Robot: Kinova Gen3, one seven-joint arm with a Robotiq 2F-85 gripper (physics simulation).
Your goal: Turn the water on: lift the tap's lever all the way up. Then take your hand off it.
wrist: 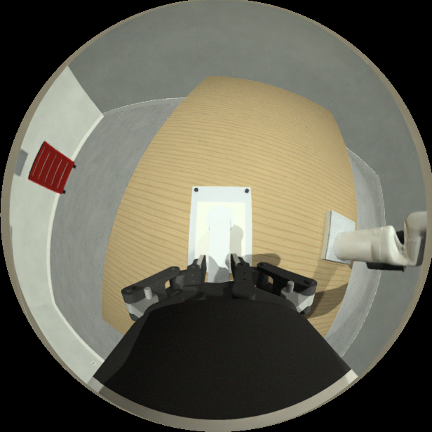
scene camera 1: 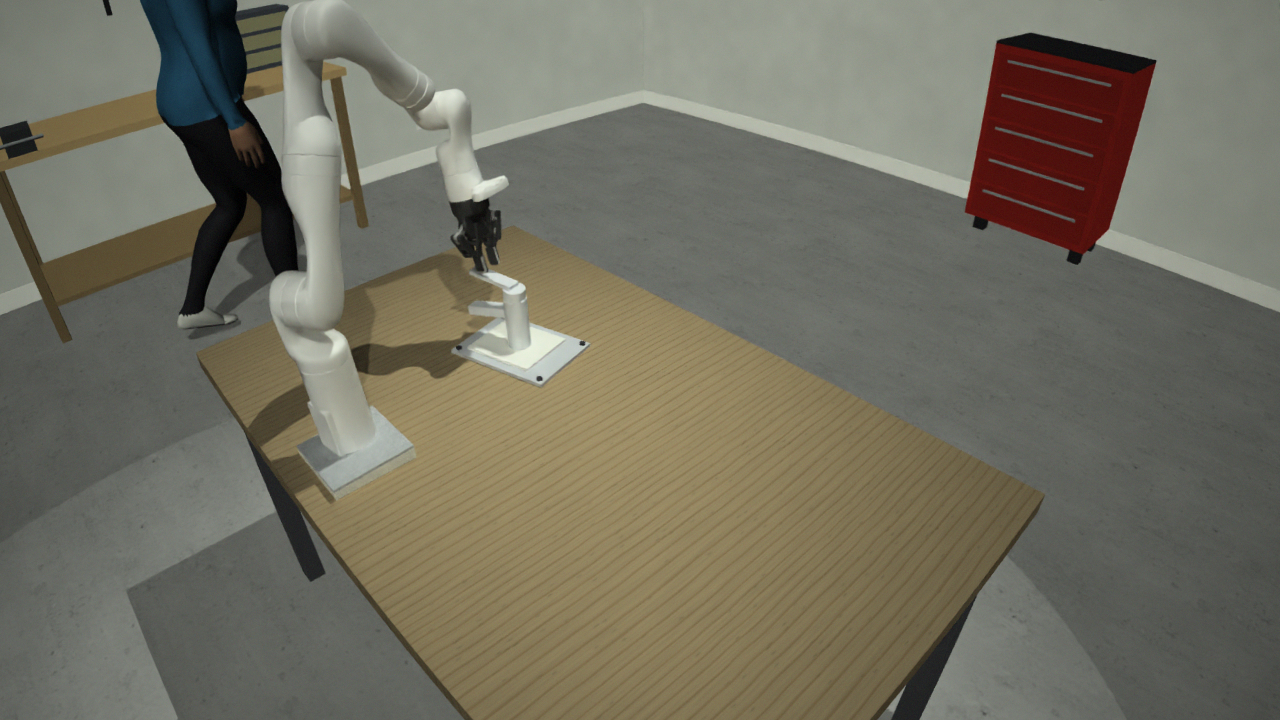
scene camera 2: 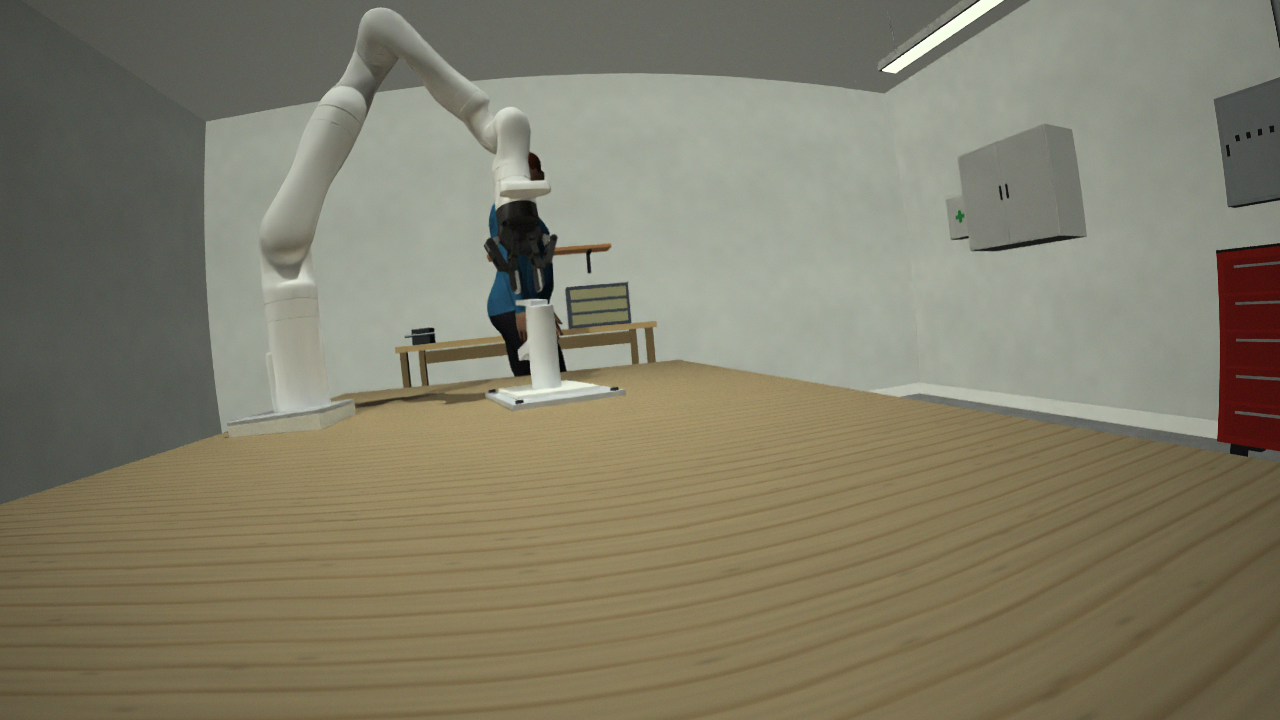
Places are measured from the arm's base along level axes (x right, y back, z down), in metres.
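Pixels of known places: gripper, between the fingertips: (scene camera 1: 489, 268) (scene camera 2: 529, 292); arm's base, origin of its link: (scene camera 1: 351, 436) (scene camera 2: 304, 407).
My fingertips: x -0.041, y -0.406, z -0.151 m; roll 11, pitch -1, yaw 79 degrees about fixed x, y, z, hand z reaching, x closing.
For each thing: its top centre in the pictures, then the offset to it from my fingertips. "*": a spot on its surface instead. Level surfaces: height alone.
- white tap, a spot on its surface: (scene camera 2: 543, 349) (scene camera 1: 524, 322) * dx +0.084, dy -0.003, dz +0.099 m
- spout, centre of its top: (scene camera 1: 490, 300) dx -0.009, dy +0.002, dz +0.076 m
- wooden table, height of its surface: dz +0.175 m
The white tap (scene camera 1: 517, 324) (scene camera 2: 543, 349) stands upright on its base plate (scene camera 1: 551, 368) (scene camera 2: 590, 391) (wrist: 220, 194). Its flat white lever (scene camera 1: 496, 280) (scene camera 2: 530, 302) (wrist: 219, 240) reaches out from the tap's top, above the spout (scene camera 1: 485, 308), and looks about level; its exact tilt is hard to tell. My gripper (scene camera 1: 486, 265) (scene camera 2: 528, 286) (wrist: 218, 260) points down at the lever's outer end. Its fingers are partly open, with nothing gripped. In the wrist view one fingertip stands on each side of the lever. Whether they touch it cannot be seen.
The arm's base (scene camera 1: 356, 456) (scene camera 2: 290, 419) (wrist: 327, 235) stands on the wooden table (scene camera 1: 680, 501) (scene camera 2: 626, 537) (wrist: 260, 130). A person in blue (scene camera 1: 201, 80) (scene camera 2: 503, 286) stands behind the table, near a workbench (scene camera 1: 116, 116) (scene camera 2: 456, 347). A red drawer cabinet (scene camera 1: 1056, 134) (scene camera 2: 1253, 358) (wrist: 51, 168) is farther off.
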